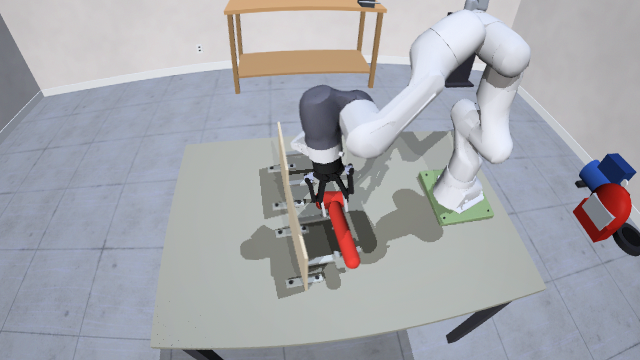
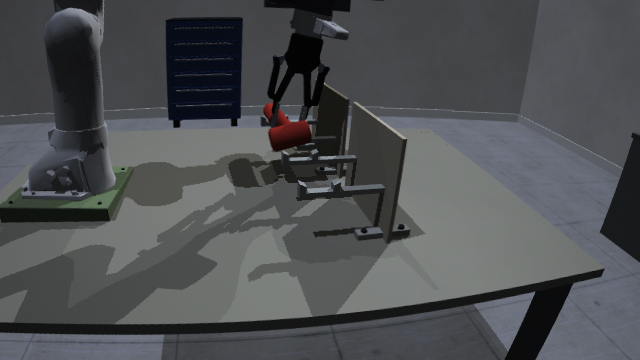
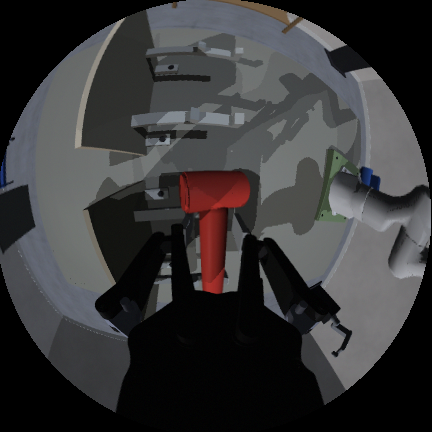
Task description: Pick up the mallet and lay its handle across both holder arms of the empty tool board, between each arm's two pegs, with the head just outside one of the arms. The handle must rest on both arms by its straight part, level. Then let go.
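Observation:
A red mallet (image 1: 342, 232) (image 2: 290, 135) (image 3: 215, 190) lies above the arms of one tool board (image 1: 299, 245) (image 2: 332, 120) (image 3: 115, 240). Its head is just beyond the arm (image 3: 155, 216) nearest the second board. The handle end lies over the other arm (image 1: 325, 258), apparently near its pegs. The head looks lower than the handle end, so the handle seems tilted. My gripper (image 1: 335, 210) (image 2: 289, 120) (image 3: 212, 220) is partly open, with its fingers on either side of the handle close to the head. Contact between handle and arms is hidden.
A second tool board (image 1: 283, 155) (image 2: 377, 165) (image 3: 115, 100) stands in line with the first, its two pegged arms (image 2: 340, 190) (image 3: 215, 118) bare. The robot's base stands on a green plate (image 1: 450, 218) (image 2: 60, 213) across the table (image 1: 225, 310) (image 2: 475, 250).

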